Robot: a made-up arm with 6 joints.
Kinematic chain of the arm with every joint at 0, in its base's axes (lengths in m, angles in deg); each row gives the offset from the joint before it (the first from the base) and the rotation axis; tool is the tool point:
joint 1: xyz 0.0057 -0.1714 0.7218 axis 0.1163 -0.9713 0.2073
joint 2: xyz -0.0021 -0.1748 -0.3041 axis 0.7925 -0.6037 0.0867
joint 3: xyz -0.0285 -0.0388 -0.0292 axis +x
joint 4: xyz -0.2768 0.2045 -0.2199 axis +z
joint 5: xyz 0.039 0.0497 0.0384 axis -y
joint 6: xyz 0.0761 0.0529 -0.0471 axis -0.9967 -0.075 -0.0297
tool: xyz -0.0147 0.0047 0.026
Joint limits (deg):
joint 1: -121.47..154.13
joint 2: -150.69..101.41
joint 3: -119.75..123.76
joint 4: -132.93..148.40
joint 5: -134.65..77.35
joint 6: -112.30..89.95
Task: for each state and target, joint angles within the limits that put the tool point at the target. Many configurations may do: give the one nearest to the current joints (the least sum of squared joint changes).
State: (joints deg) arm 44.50 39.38 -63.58 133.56 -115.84 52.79
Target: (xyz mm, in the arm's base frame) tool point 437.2 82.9 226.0
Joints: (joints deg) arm 52.12 80.60 -40.24 118.92 -108.55 49.39
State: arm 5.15 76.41 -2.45 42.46 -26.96 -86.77
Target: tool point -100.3 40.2 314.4
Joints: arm 33.80 67.61 20.84 45.91 -27.64 -84.40
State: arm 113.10 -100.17 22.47 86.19 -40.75 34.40
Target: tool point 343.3 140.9 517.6
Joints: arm 123.83 -77.85 62.99 106.39 -49.94 30.30
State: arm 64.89 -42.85 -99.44 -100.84 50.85 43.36
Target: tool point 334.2 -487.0 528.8
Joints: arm 86.27 -34.04 -100.02 -88.23 46.92 44.87
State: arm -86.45 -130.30 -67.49 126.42 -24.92 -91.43
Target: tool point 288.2 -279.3 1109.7
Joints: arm -121.47 -93.55 -72.57 110.48 -9.04 -103.78
